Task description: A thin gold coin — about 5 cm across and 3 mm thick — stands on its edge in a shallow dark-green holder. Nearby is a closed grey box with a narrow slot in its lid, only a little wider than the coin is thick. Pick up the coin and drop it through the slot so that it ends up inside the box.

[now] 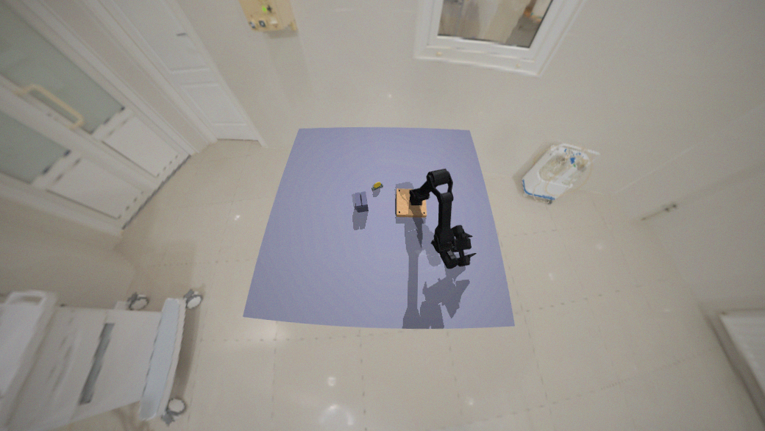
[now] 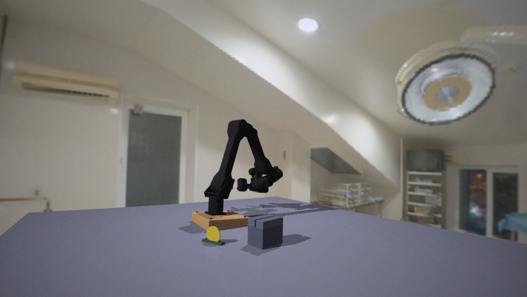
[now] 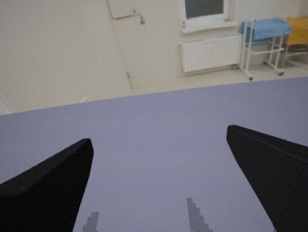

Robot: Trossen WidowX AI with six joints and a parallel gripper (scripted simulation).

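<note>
Now: gripper tip 480 mm short of the gold coin, 390 mm to the left of it and 60 mm above it.
</note>
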